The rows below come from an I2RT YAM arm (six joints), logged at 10 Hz.
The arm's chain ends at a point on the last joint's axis. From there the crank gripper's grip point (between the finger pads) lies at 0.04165 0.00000 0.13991 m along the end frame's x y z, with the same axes.
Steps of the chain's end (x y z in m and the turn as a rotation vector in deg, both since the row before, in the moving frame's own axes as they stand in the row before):
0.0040, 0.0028, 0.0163, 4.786, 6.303, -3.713
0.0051, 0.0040, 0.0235, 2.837, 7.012, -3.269
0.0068, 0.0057, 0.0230, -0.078, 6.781, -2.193
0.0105, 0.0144, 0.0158, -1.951, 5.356, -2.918
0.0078, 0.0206, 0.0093, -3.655, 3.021, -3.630
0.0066, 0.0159, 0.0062, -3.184, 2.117, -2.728
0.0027, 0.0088, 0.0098, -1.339, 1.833, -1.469
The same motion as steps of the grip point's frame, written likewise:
0.0186, -0.0118, 0.0103, 4.786, 6.303, -3.713
0.0216, -0.0056, 0.0171, 2.837, 7.012, -3.269
0.0230, 0.0040, 0.0171, -0.078, 6.781, -2.193
0.0234, 0.0166, 0.0113, -1.951, 5.356, -2.918
0.0153, 0.0266, 0.0067, -3.655, 3.021, -3.630
0.0119, 0.0215, 0.0044, -3.184, 2.117, -2.728
0.0072, 0.0109, 0.0084, -1.339, 1.833, -1.469

